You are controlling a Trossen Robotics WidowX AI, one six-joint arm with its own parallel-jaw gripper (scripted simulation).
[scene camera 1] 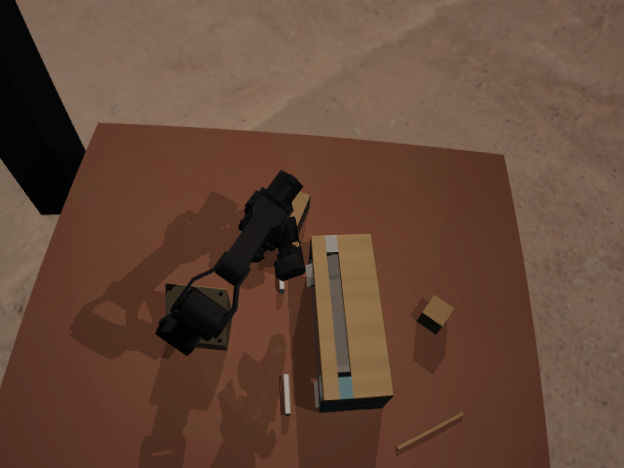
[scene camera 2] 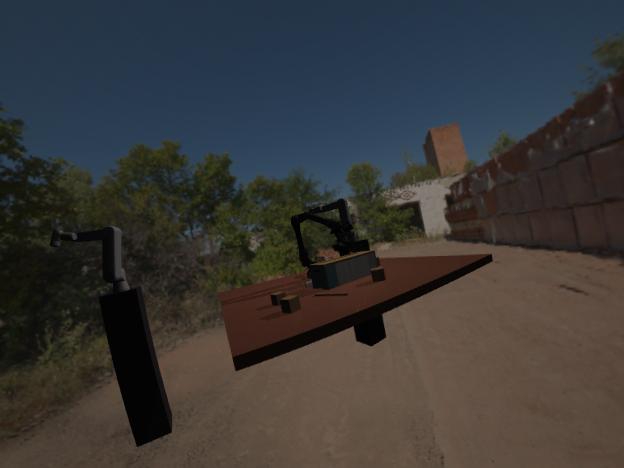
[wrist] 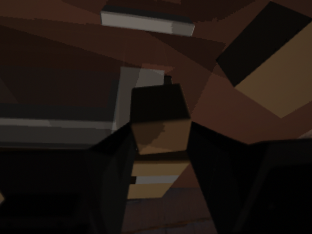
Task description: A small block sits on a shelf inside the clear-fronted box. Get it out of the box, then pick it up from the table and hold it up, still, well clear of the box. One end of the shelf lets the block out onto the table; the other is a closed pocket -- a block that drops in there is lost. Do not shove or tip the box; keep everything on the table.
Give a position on a wooden box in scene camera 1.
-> At 353, 369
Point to a wooden box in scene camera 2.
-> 325, 275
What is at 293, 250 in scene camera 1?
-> The gripper.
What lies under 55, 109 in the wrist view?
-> A wooden box.
